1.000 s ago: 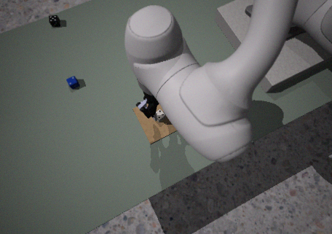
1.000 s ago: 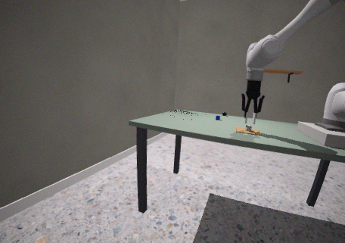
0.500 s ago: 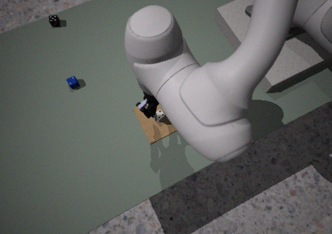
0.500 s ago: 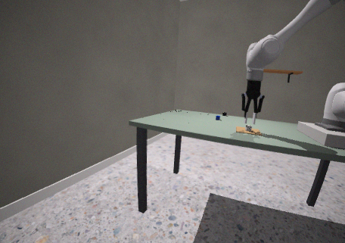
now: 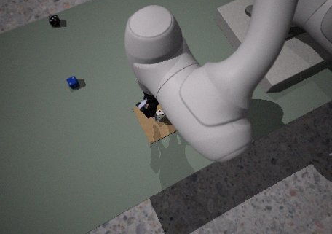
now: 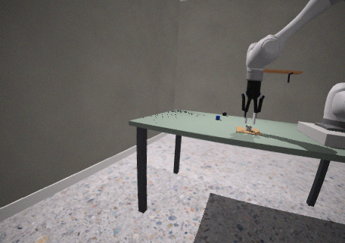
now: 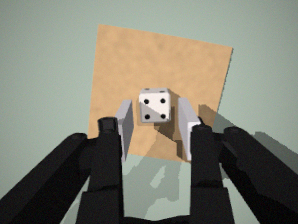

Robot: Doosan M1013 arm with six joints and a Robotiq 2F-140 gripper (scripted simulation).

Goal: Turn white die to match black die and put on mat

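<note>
Now: the white die 60 mm below my hand. The rest, counted from my hand: brown mat: 80 mm below; then blue die: 230 mm ahead, 240 mm to the right, 60 mm below; then black die: 210 mm ahead, 510 mm to the right, 60 mm below.
</note>
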